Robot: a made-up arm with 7 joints. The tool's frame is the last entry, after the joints. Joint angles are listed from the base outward.
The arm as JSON. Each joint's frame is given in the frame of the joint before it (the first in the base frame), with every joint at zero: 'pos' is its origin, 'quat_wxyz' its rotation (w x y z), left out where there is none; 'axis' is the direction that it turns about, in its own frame. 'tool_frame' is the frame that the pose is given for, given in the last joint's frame.
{
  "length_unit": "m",
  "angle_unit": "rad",
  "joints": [
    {
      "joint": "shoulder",
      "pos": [
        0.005,
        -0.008,
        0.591
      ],
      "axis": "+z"
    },
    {
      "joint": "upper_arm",
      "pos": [
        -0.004,
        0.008,
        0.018
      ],
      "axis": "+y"
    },
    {
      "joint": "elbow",
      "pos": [
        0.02,
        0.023,
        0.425
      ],
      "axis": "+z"
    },
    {
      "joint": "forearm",
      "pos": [
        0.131,
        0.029,
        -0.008
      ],
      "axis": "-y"
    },
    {
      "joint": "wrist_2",
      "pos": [
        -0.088,
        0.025,
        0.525
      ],
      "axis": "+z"
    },
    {
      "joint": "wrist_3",
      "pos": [
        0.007,
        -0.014,
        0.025
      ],
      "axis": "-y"
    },
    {
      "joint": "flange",
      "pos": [
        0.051,
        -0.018,
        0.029
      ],
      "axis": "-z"
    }
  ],
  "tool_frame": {
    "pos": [
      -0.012,
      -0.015,
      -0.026
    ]
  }
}
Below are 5 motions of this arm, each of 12 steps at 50 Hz.
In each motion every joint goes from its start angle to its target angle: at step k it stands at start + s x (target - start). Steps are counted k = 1, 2, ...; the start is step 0. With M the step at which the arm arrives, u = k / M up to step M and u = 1 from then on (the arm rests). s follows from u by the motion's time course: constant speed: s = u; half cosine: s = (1 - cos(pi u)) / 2; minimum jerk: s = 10 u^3 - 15 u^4 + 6 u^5.
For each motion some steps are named. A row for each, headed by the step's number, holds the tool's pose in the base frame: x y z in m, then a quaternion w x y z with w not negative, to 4 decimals.
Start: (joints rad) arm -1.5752 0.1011 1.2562 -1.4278 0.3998 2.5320 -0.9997
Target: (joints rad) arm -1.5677 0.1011 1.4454 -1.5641 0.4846 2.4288 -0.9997
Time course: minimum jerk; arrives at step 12
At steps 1, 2, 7, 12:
1: 0.6887 -0.3078 1.1865 0.8206 -0.1289 -0.5275 0.1781
2: 0.6910 -0.3039 1.1843 0.8215 -0.1245 -0.5263 0.1805
7: 0.7298 -0.2210 1.1394 0.8360 -0.0364 -0.4960 0.2319
12: 0.7453 -0.1711 1.1138 0.8407 0.0112 -0.4743 0.2611

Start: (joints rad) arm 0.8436 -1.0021 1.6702 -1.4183 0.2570 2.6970 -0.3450
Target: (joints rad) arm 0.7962 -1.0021 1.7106 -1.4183 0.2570 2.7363 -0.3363
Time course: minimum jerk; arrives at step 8
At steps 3, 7, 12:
3: -0.8810 0.0618 0.8949 0.1114 -0.3186 0.4880 -0.8049
7: -0.8828 0.0817 0.8790 0.1082 -0.3206 0.4846 -0.8067
12: -0.8829 0.0821 0.8787 0.1081 -0.3207 0.4845 -0.8067

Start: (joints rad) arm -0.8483 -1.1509 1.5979 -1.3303 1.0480 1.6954 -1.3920
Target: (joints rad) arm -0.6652 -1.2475 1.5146 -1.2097 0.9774 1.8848 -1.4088
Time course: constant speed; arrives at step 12
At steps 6, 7, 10, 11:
6: 0.0658 0.9391 0.8533 0.3086 -0.1272 -0.1505 0.9306
7: 0.0452 0.9418 0.8561 0.2952 -0.1353 -0.1618 0.9318
10: -0.0178 0.9470 0.8637 0.2541 -0.1583 -0.1961 0.9338
11: -0.0392 0.9478 0.8660 0.2400 -0.1655 -0.2076 0.9338

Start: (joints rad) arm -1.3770 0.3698 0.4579 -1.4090 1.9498 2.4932 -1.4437
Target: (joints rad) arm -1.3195 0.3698 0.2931 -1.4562 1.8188 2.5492 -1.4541
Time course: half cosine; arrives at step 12
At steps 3, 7, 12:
3: 0.5092 -0.7160 0.8741 0.5690 0.1023 -0.7496 -0.3221
7: 0.4796 -0.7338 0.8537 0.5993 0.0590 -0.7248 -0.3349
12: 0.4557 -0.7462 0.8396 0.6210 0.0260 -0.7039 -0.3438

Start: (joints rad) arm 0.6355 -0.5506 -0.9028 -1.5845 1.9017 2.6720 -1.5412
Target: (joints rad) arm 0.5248 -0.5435 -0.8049 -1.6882 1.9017 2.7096 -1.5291
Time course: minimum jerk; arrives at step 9
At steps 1, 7, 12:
1: 0.4469 -0.3200 1.2295 0.4413 0.3004 -0.8364 -0.1245
7: 0.4513 -0.2891 1.2044 0.4767 0.2920 -0.8176 -0.1377
12: 0.4517 -0.2866 1.2021 0.4797 0.2912 -0.8160 -0.1388

